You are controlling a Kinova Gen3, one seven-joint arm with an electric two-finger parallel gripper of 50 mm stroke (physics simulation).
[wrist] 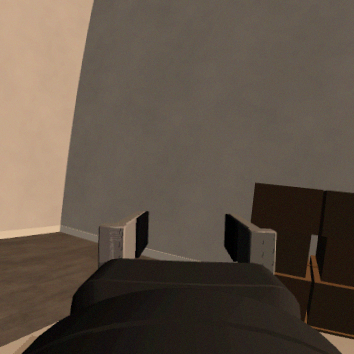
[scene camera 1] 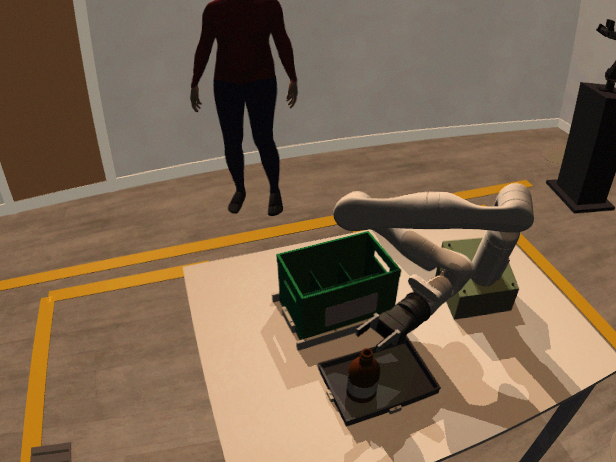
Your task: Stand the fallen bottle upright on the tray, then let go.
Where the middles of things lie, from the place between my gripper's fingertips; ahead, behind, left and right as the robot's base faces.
Right now the brown bottle (scene camera 1: 363,376) is 10 mm behind my hand, 10 mm to the right of it and 130 mm below it.
